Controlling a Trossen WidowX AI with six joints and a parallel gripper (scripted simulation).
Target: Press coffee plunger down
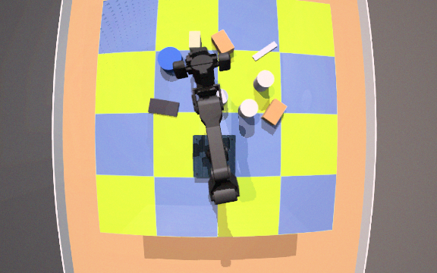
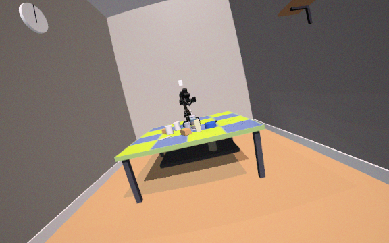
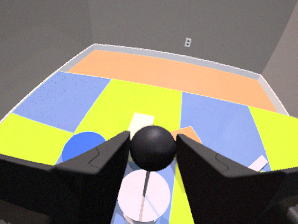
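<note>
Now: gripper tip 140 mm above the coffee press and 10 mm to the right of it. From my gripper tip the other things lie so: dark flat slab: 280 mm below, 210 mm to the left, 150 mm behind; blue cylinder: 260 mm below, 160 mm to the left, 80 mm ahead; white strip: 320 mm to the right, 280 mm below, 120 mm ahead.
</note>
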